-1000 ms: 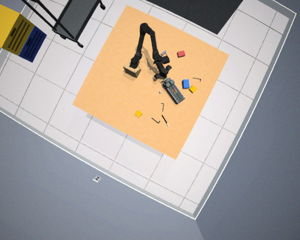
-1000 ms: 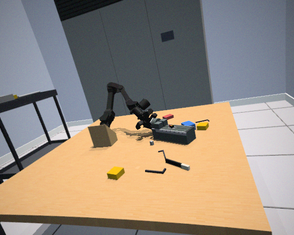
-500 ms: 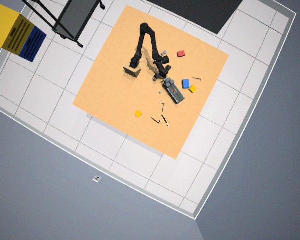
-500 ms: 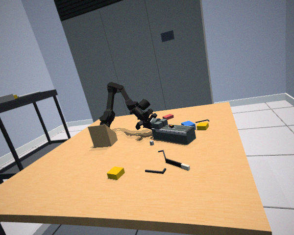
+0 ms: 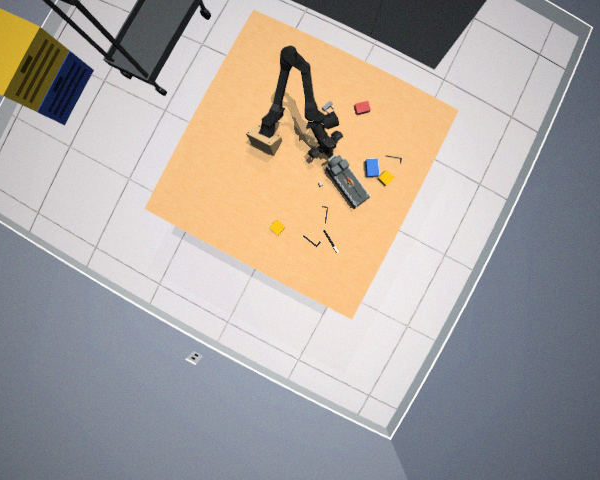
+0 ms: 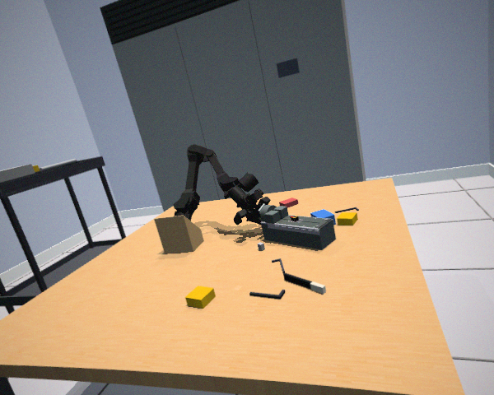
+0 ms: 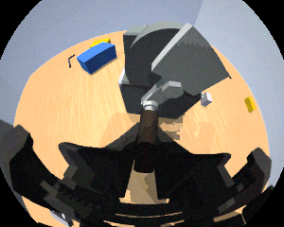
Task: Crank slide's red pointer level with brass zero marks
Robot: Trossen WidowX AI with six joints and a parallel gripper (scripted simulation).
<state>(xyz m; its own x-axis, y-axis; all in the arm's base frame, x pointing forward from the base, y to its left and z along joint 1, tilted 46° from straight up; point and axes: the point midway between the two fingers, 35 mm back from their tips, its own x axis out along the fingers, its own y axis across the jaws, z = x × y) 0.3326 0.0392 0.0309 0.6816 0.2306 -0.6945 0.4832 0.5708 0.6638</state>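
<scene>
Now: the dark crank handle 20 mm behind my gripper tip, 10 mm to the left of it and 30 mm above it. Also, from my gripper tip: small grey cube: 150 mm to the right, 30 mm below; then blue block: 220 mm ahead, 40 mm to the left, 20 mm below; then red pointer: 120 mm ahead, 90 mm to the right, 50 mm above.
</scene>
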